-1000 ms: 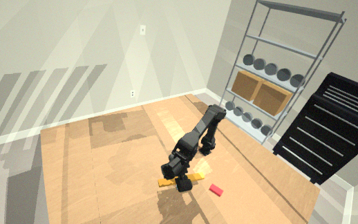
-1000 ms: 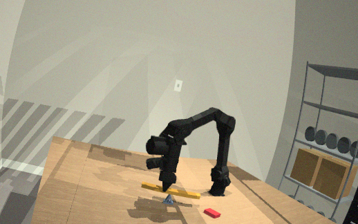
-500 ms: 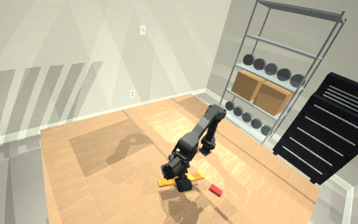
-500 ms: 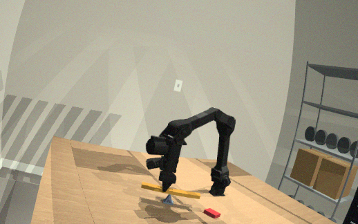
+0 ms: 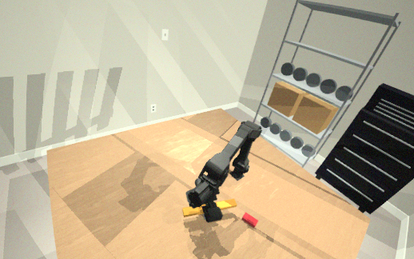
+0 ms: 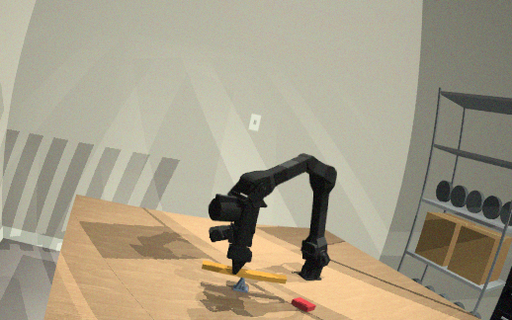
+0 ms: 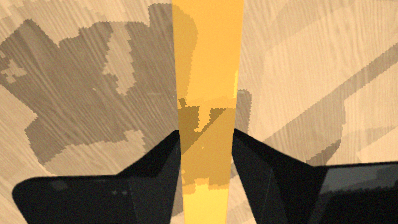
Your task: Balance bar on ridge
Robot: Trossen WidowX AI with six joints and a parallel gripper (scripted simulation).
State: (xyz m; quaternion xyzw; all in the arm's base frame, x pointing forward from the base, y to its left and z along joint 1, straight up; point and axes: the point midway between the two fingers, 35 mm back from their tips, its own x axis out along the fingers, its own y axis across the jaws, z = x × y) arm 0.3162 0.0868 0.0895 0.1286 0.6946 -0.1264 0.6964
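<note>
Now: gripper tip 3 cm past the yellow bar and 1 cm to the right of it. Round my gripper tip: red block (17 cm behind, 14 cm to the left, 5 cm below).
</note>
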